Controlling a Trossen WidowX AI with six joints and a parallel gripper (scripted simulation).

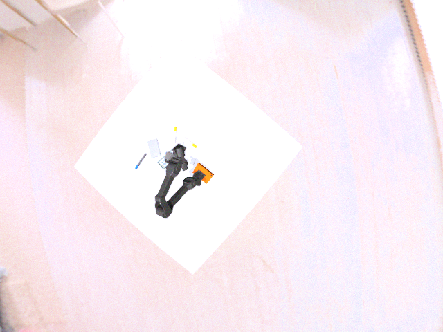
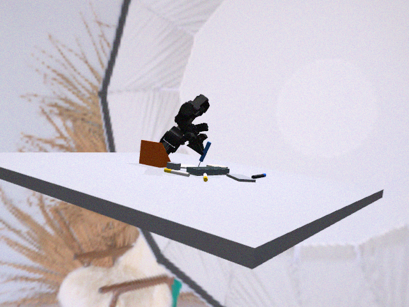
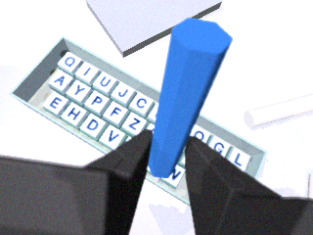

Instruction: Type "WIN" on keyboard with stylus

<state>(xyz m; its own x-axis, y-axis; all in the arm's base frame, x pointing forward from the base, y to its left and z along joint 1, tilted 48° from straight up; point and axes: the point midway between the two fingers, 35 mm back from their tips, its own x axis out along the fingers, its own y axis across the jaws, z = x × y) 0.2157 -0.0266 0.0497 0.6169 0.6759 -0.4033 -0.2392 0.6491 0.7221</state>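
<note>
Now: gripper tip 10 mm past the W key, 20 mm to the left of it and 70 mm above it. Also, from my gripper tip: flat grey block: 160 mm ahead, 60 mm to the left, 80 mm below; then blue stylus: 10 mm behind, 20 mm below.
</note>
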